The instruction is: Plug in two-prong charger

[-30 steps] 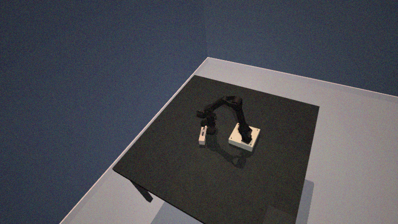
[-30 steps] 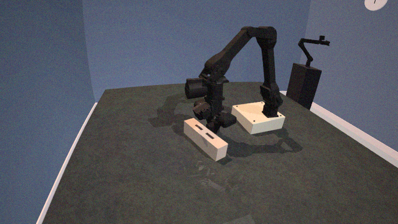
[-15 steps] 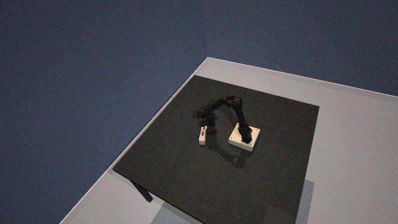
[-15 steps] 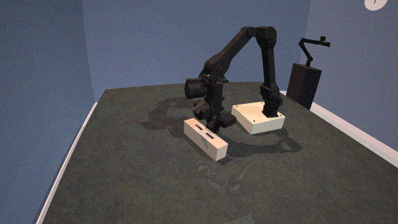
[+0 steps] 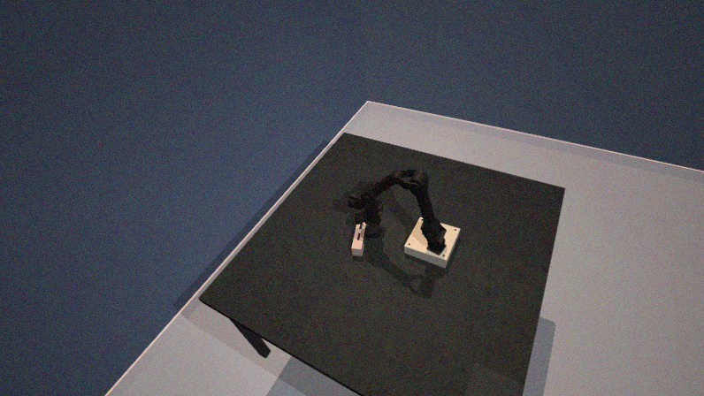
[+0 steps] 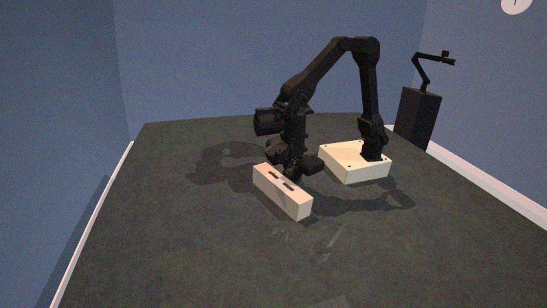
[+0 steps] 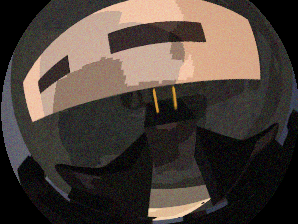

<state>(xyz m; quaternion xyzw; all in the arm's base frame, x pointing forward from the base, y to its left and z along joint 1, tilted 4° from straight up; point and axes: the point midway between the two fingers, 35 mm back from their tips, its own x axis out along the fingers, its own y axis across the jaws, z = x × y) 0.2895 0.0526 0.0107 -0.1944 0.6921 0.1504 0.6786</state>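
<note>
Now: the dark charger 2 cm ahead of my gripper tip, 1 cm to the left of it and 1 cm above it.
</note>
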